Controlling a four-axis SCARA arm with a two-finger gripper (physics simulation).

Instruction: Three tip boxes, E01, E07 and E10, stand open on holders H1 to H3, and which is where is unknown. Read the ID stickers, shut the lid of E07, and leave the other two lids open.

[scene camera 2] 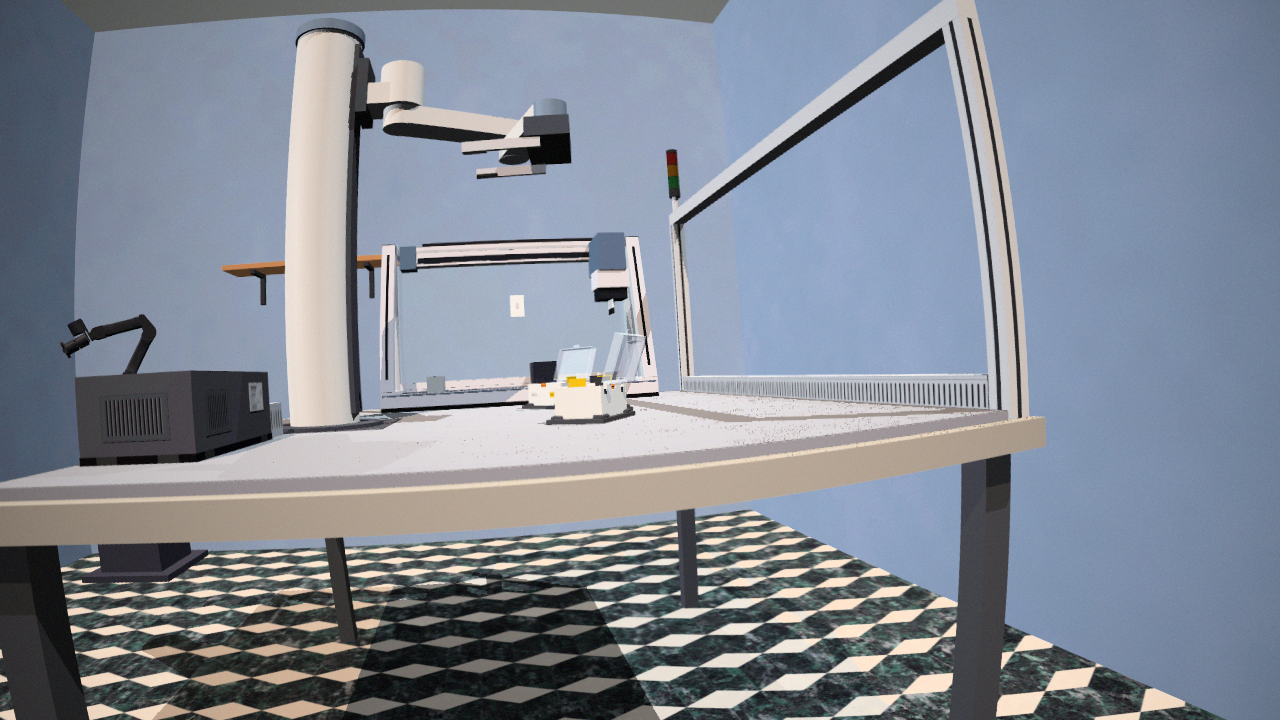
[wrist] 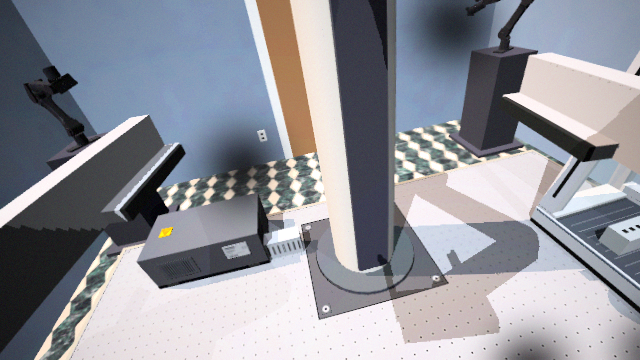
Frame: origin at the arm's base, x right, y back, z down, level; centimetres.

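Seen in the pictures: gripper, between the fingertips: [scene camera 2: 469, 161] [wrist: 333, 107]; arm's base, origin of its link: [wrist: 364, 253].
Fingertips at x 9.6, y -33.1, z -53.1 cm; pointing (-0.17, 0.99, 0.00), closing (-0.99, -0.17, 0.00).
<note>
Pixels of each thing's middle, then the offset from my fingertips to it. "spot": a spot on its surface instead. Level surfaces: height alone.
- white tip box, middle of its body: [scene camera 2: 599, 373] dx +14.4, dy -21.6, dz +43.7 cm
- white box, a spot on its surface: [scene camera 2: 540, 394] spot: dx -31.8, dy -15.4, dz +48.3 cm
- table, height of its surface: dz +51.8 cm
In the scene view, a white tip box [scene camera 2: 588, 401] with small yellow and orange marks stands on a dark base on the table. Another white box [scene camera 2: 540, 394] shows partly behind it to the left. Two clear lids stand raised, one lid [scene camera 2: 575, 363] at the left and one lid [scene camera 2: 625, 355] leaning at the right. I cannot separate a third box, and the ID stickers are too small to read. The boxes do not show in the wrist view. My gripper [scene camera 2: 469, 160] [wrist: 333, 107] is open and empty, high above the table and to the left of the boxes.
The arm's column [scene camera 2: 322, 232] [wrist: 367, 150] rises from the table [scene camera 2: 429, 452] [wrist: 250, 320]. A dark control cabinet [scene camera 2: 138, 416] [wrist: 210, 230] stands beside it. A gantry frame [scene camera 2: 388, 331] is behind the boxes, and a tall metal frame [scene camera 2: 1000, 223] stands at the right.
</note>
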